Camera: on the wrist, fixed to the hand. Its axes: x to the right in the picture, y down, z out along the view.
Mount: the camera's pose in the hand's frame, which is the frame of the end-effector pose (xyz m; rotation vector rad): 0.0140 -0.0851 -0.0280 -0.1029 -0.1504 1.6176
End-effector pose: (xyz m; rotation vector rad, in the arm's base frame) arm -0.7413 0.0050 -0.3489 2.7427 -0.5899 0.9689
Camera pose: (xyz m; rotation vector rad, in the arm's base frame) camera -0.7113 0.0859 -0.3210 -1.4594 2.3657 -0.6189
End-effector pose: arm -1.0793 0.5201 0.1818 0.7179 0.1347 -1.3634
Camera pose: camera -1.1456 0.5207 0.1200 0.3905 -0.4309 0.1526
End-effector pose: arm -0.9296 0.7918 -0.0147 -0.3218 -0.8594 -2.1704
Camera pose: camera -1.0005 0.8060 -0.0694 -0.8530 -0.2672 -0.6637
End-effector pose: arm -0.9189 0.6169 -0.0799 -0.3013 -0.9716 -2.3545
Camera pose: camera -0.9796 0.6402 -0.1431 -0.8830 -0.3144 -0.8747
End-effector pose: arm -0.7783 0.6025 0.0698 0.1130 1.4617 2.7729
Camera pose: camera -0.7966 0.6281 -0.0152 -0.9736 -0.5860 -1.4531
